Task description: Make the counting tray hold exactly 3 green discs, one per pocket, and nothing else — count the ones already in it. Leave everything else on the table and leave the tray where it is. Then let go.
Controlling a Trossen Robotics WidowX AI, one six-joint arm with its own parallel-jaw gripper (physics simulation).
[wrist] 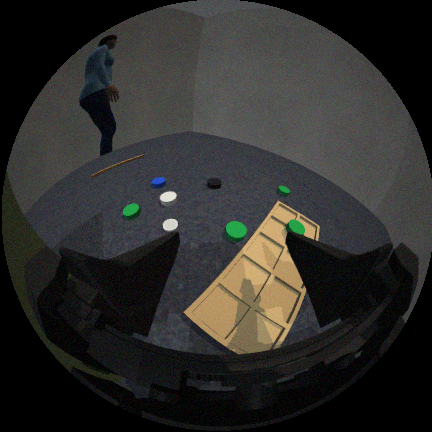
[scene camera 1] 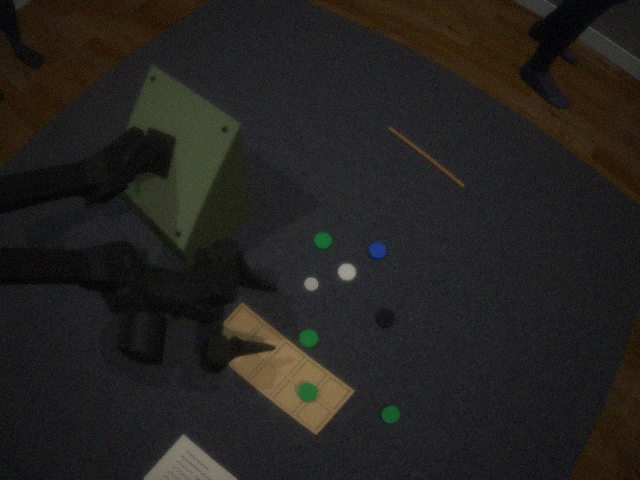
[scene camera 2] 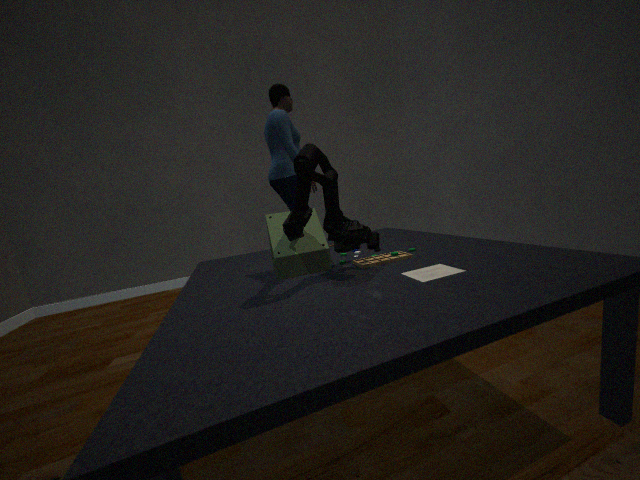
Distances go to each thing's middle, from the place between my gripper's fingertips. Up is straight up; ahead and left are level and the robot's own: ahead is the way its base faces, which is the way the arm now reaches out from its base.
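Tan counting tray [scene camera 1: 278, 374]: my hand is at present 5 cm above it, 4 cm short of it and 6 cm to the left of it.
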